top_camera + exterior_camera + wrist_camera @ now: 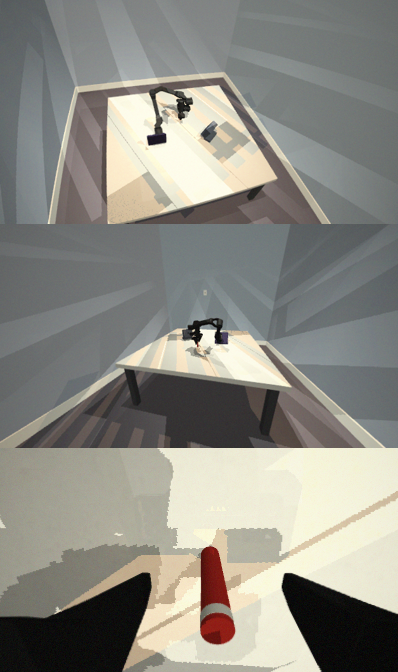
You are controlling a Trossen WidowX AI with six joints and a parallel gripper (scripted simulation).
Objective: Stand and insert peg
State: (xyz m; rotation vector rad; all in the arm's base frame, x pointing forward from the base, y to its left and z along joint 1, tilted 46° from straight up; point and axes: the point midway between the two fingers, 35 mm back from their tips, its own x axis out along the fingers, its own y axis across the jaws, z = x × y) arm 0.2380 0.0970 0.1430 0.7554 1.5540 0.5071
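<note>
Right now my gripper tip is 20 cm short of the sloped panel, 25 cm to the left of it and 4 cm below it. Round my gripper tip: red peg: 2 cm above.
</note>
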